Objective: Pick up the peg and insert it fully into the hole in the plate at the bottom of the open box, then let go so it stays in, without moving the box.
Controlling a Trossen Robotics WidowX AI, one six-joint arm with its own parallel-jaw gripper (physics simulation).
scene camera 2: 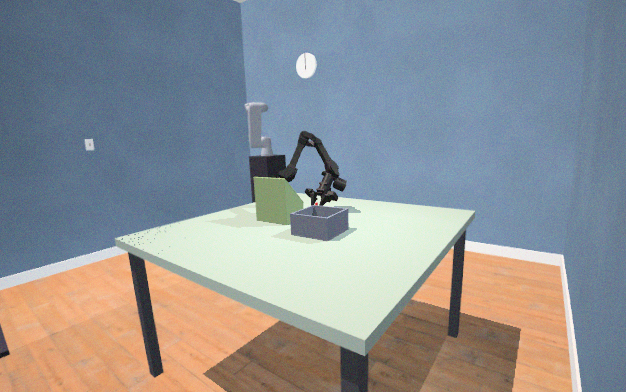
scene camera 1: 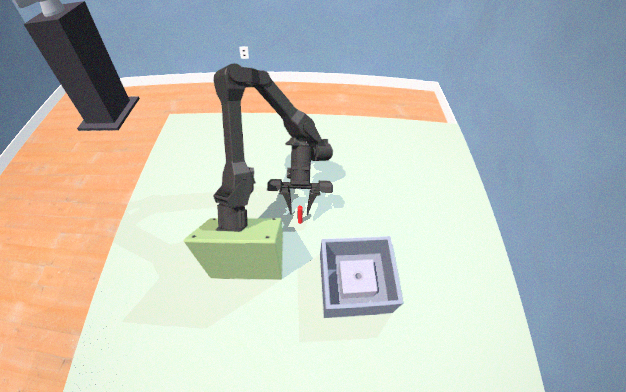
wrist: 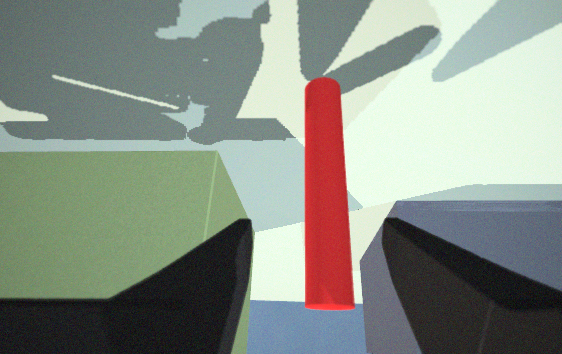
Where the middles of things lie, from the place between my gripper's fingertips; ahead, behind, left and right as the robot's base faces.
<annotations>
Right now the red peg (wrist: 329, 285) is 10 mm to the left of my hand and 10 mm below it. Also, from my hand: grey-blue box (scene camera 1: 388, 298) (180 mm to the right, 170 mm ahead, 10 mm below); pale plate (scene camera 1: 357, 279) (180 mm to the right, 170 mm ahead, 20 mm below).
</annotations>
